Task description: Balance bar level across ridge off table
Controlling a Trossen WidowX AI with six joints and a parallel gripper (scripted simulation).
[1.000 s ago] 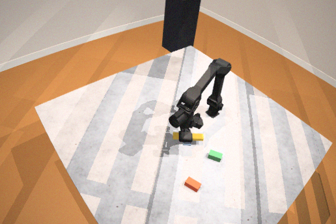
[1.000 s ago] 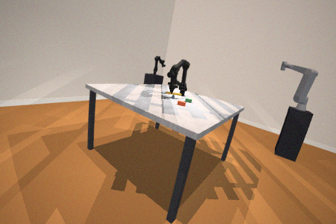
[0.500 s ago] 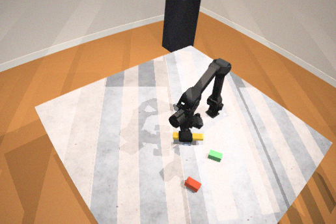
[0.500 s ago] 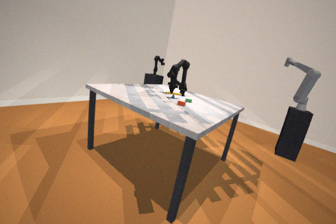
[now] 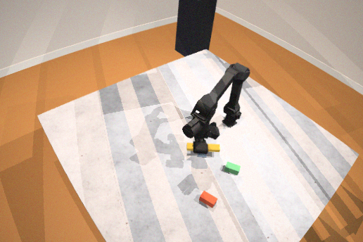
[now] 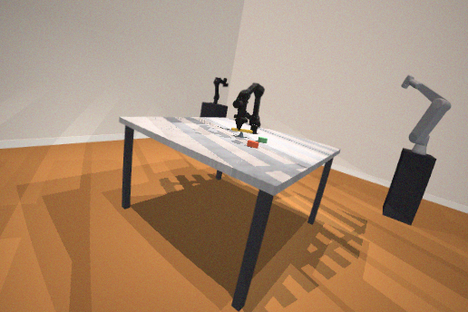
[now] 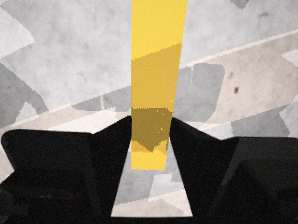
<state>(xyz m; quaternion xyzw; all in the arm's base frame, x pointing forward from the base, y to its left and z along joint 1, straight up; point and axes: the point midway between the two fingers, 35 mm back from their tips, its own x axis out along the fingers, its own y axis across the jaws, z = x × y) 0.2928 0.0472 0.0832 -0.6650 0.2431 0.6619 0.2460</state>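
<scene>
The bar is 20 mm to the left of my gripper tip and 20 mm behind it. From my gripper tip the other things lie so: red block: 220 mm to the left, 130 mm ahead, 30 mm below; green block: 170 mm to the left, 70 mm behind, 30 mm below.
</scene>
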